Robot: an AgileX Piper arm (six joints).
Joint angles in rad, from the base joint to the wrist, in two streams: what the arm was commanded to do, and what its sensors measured. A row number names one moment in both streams.
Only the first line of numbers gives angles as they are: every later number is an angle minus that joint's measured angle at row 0.
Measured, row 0: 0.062, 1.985, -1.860, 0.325, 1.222, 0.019
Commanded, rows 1 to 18: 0.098, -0.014, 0.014, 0.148, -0.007, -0.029; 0.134, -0.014, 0.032, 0.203, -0.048, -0.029; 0.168, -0.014, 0.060, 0.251, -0.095, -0.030; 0.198, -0.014, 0.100, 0.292, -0.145, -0.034; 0.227, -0.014, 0.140, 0.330, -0.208, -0.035; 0.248, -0.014, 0.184, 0.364, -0.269, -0.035; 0.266, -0.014, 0.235, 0.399, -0.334, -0.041; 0.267, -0.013, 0.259, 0.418, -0.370, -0.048; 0.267, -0.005, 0.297, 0.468, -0.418, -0.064; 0.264, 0.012, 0.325, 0.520, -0.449, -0.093; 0.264, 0.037, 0.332, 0.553, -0.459, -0.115; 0.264, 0.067, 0.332, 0.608, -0.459, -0.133; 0.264, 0.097, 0.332, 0.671, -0.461, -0.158; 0.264, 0.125, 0.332, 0.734, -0.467, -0.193; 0.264, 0.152, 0.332, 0.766, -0.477, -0.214; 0.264, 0.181, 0.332, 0.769, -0.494, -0.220; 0.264, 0.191, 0.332, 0.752, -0.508, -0.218; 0.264, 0.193, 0.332, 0.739, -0.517, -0.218
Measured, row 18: 0.263, 0.185, 0.330, 0.745, -0.493, -0.201
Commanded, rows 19 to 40: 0.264, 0.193, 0.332, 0.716, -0.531, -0.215; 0.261, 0.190, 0.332, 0.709, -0.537, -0.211; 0.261, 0.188, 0.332, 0.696, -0.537, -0.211; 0.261, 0.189, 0.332, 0.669, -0.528, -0.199; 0.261, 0.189, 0.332, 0.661, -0.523, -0.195; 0.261, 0.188, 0.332, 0.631, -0.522, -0.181; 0.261, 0.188, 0.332, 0.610, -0.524, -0.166; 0.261, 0.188, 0.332, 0.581, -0.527, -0.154; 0.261, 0.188, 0.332, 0.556, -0.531, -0.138; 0.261, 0.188, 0.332, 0.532, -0.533, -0.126; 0.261, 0.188, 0.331, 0.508, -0.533, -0.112; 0.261, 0.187, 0.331, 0.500, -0.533, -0.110; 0.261, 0.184, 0.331, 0.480, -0.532, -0.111; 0.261, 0.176, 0.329, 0.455, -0.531, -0.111; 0.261, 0.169, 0.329, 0.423, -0.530, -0.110; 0.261, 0.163, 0.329, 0.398, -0.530, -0.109; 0.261, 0.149, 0.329, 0.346, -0.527, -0.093; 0.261, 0.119, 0.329, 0.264, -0.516, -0.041; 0.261, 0.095, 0.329, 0.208, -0.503, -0.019; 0.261, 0.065, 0.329, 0.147, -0.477, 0.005; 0.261, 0.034, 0.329, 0.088, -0.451, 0.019; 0.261, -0.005, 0.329, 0.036, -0.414, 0.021
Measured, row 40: 0.263, 0.050, 0.330, 0.118, -0.468, 0.007
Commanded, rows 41 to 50: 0.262, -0.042, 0.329, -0.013, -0.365, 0.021; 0.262, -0.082, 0.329, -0.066, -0.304, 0.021; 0.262, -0.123, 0.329, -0.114, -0.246, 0.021; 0.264, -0.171, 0.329, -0.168, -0.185, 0.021; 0.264, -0.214, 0.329, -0.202, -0.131, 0.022; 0.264, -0.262, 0.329, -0.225, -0.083, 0.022; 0.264, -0.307, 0.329, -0.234, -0.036, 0.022; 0.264, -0.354, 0.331, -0.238, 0.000, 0.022; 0.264, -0.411, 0.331, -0.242, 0.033, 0.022; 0.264, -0.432, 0.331, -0.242, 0.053, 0.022
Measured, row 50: 0.263, -0.396, 0.330, -0.232, -0.014, 0.012
